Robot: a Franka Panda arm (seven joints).
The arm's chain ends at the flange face. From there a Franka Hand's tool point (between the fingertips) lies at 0.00 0.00 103.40 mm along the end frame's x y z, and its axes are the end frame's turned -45 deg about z.
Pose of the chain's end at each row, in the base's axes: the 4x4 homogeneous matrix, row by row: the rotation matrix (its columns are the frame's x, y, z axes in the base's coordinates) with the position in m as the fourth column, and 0 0 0 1 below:
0.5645 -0.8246 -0.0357 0.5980; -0.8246 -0.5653 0.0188 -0.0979; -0.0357 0.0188 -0.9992 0.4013; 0 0 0 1
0.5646 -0.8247 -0.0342 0.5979; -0.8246 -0.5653 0.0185 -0.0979; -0.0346 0.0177 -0.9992 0.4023; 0 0 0 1
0.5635 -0.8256 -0.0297 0.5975; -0.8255 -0.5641 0.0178 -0.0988; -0.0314 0.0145 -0.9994 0.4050; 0 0 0 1
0.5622 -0.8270 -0.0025 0.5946; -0.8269 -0.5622 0.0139 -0.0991; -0.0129 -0.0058 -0.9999 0.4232; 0 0 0 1
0.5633 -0.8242 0.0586 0.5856; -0.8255 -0.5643 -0.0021 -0.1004; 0.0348 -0.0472 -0.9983 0.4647; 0 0 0 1
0.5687 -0.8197 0.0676 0.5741; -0.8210 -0.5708 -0.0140 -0.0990; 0.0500 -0.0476 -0.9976 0.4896; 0 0 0 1
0.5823 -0.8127 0.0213 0.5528; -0.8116 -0.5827 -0.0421 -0.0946; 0.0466 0.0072 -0.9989 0.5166; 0 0 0 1
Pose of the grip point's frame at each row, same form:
0.9822 -0.1839 -0.0357 0.5943; -0.1834 -0.9828 0.0188 -0.0960; -0.0385 -0.0120 -0.9992 0.2980; 0 0 0 1
0.9824 -0.1839 -0.0342 0.5944; -0.1834 -0.9828 0.0185 -0.0960; -0.0370 -0.0120 -0.9992 0.2990; 0 0 0 1
0.9822 -0.1853 -0.0297 0.5944; -0.1848 -0.9826 0.0178 -0.0970; -0.0325 -0.0120 -0.9994 0.3017; 0 0 0 1
0.9823 -0.1872 -0.0025 0.5943; -0.1872 -0.9822 0.0139 -0.0977; -0.0050 -0.0132 -0.9999 0.3198; 0 0 0 1
0.9811 -0.1845 0.0586 0.5917; -0.1847 -0.9827 -0.0021 -0.1006; 0.0580 -0.0088 -0.9983 0.3615; 0 0 0 1
0.9817 -0.1775 0.0676 0.5811; -0.1769 -0.9842 -0.0140 -0.1004; 0.0690 0.0017 -0.9976 0.3864; 0 0 0 1
0.9864 -0.1629 0.0213 0.5550; -0.1619 -0.9859 -0.0421 -0.0990; 0.0279 0.0380 -0.9989 0.4133; 0 0 0 1

